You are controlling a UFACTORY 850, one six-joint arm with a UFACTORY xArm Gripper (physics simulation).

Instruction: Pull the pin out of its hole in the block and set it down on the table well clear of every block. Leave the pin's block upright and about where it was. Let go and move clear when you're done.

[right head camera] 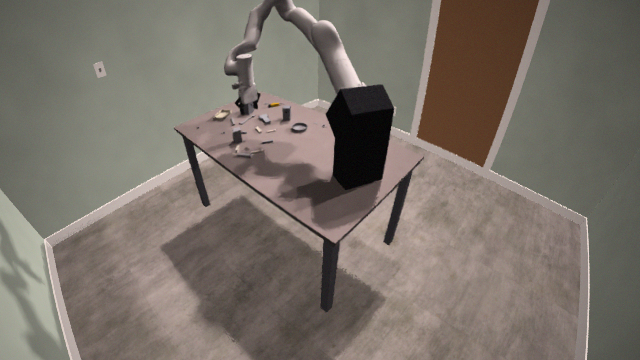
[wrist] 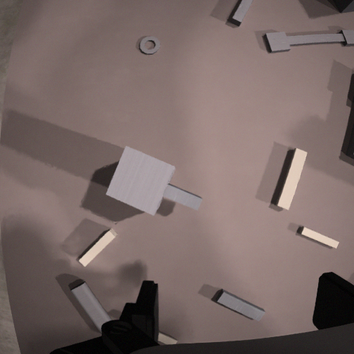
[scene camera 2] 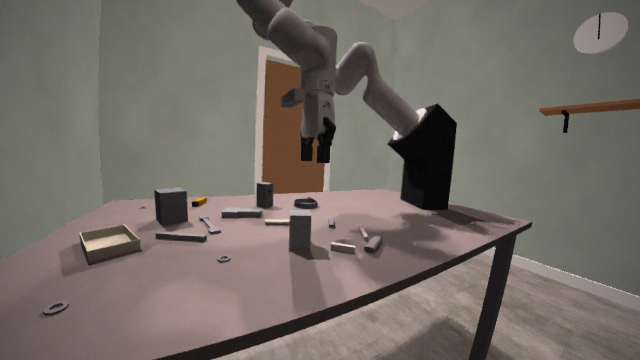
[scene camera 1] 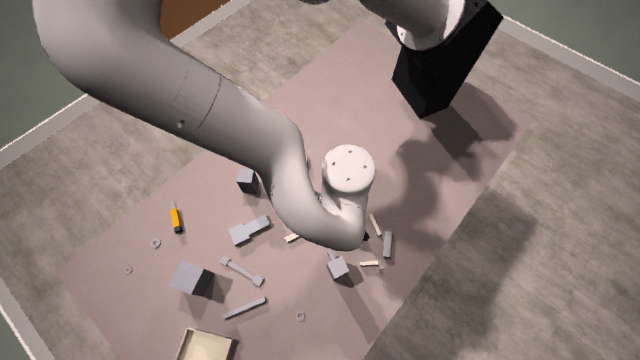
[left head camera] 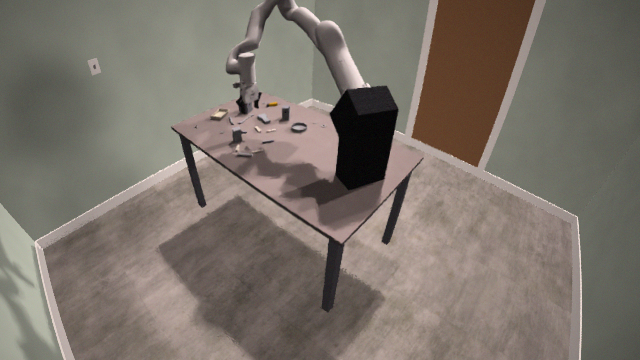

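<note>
The pin's block [scene camera 1: 337,268] [scene camera 2: 300,231] [wrist: 141,180] [left head camera: 237,135] [right head camera: 237,135] is a small grey block standing upright on the table. The grey pin [wrist: 185,196] [scene camera 1: 331,255] sticks out sideways from the block's face, low above the table; in scene camera 2 it is hidden behind the block. My gripper [scene camera 2: 315,155] [wrist: 241,305] is open and empty, fingers pointing down, well above the table. In the wrist view the block and pin lie ahead of the fingers, toward the left finger's side. The arm hides most of the gripper in scene camera 1.
Near the pin's block lie pale sticks [wrist: 98,248] [wrist: 292,179], a grey bar [wrist: 241,304] and a thicker grey bar [scene camera 1: 388,244]. Farther off are a large block [scene camera 1: 187,277], a block with a hole [scene camera 2: 265,195], a dumbbell-shaped piece [scene camera 1: 242,271] and a tray [scene camera 2: 110,243].
</note>
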